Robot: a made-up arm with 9 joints.
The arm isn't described. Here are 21 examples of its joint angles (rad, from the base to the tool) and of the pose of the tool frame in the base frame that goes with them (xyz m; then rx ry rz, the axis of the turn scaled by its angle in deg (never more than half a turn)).
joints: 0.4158 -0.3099 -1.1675 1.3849 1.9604 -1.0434 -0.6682 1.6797 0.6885
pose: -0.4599 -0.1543 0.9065 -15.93 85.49 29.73
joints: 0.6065 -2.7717 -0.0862 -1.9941 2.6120 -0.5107 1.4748 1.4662 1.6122
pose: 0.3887 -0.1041 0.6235 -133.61 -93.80 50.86
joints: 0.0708 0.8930 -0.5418 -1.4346 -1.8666 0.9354 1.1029 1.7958 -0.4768
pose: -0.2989 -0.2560 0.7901 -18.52 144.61 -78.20
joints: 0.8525 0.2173 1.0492 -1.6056 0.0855 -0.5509 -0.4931 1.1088 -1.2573
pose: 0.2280 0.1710 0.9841 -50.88 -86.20 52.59
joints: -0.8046 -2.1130 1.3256 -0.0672 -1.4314 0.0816 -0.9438 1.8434 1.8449
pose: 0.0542 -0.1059 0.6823 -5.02 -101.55 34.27
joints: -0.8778 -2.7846 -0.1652 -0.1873 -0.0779 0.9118 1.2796 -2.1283 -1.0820
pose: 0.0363 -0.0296 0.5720 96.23 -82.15 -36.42
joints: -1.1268 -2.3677 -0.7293 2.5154 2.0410 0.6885 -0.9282 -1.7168 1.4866
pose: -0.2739 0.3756 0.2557 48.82 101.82 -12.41
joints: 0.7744 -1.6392 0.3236 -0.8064 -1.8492 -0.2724 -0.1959 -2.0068 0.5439
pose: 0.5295 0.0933 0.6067 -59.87 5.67 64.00
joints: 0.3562 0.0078 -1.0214 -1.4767 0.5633 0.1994 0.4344 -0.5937 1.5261
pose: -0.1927 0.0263 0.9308 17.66 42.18 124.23
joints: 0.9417 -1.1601 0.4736 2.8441 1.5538 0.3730 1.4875 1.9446 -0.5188
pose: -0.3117 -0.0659 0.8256 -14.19 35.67 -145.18
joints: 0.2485 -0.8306 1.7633 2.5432 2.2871 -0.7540 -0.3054 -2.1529 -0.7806
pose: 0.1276 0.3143 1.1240 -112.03 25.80 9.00
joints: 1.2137 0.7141 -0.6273 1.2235 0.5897 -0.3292 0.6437 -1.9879 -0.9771
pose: 0.4987 0.1033 0.9802 -14.29 -9.76 70.30
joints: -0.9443 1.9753 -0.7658 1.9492 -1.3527 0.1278 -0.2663 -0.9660 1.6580
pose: -0.1143 0.4679 0.8605 -56.55 -104.41 25.21
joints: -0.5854 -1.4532 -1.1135 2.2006 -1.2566 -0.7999 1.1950 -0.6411 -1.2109
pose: 0.1854 0.1258 0.7851 107.49 -74.74 66.28
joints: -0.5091 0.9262 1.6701 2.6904 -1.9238 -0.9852 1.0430 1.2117 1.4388
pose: -0.3735 0.1931 0.7551 -108.30 107.21 -18.34
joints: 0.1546 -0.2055 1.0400 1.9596 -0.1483 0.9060 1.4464 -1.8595 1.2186
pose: -0.2011 -0.1054 0.7670 92.58 25.86 122.96
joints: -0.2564 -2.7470 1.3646 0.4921 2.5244 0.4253 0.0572 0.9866 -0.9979
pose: -0.2675 -0.2804 0.4940 -96.10 124.76 55.31
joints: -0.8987 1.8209 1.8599 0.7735 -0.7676 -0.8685 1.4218 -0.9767 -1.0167
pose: -0.1064 0.3756 1.0227 -116.81 -46.58 20.06
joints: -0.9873 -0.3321 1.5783 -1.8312 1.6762 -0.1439 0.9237 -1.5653 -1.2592
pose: -0.2023 0.5038 1.1670 -89.03 -28.83 30.65
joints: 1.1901 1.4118 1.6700 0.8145 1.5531 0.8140 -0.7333 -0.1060 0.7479
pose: 0.2026 0.3176 0.7779 -29.83 -108.44 -104.55
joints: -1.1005 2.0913 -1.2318 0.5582 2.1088 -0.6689 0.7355 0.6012 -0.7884
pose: 0.3330 0.1495 0.5583 130.78 -9.54 -19.45
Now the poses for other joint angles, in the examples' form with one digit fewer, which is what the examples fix.
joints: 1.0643 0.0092 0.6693 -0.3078 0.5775 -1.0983 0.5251 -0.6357 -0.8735
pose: -0.004 0.061 1.119 -45.6 -85.2 6.8
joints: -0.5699 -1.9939 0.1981 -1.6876 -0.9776 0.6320 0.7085 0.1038 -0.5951
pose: 0.165 -0.005 0.605 14.8 20.6 26.0
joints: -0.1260 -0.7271 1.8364 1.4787 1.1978 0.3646 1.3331 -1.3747 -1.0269
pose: -0.325 0.180 1.080 -69.5 38.8 -144.5
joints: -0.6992 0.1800 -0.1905 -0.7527 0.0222 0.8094 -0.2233 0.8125 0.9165
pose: -0.263 0.232 0.788 -76.1 100.4 37.3
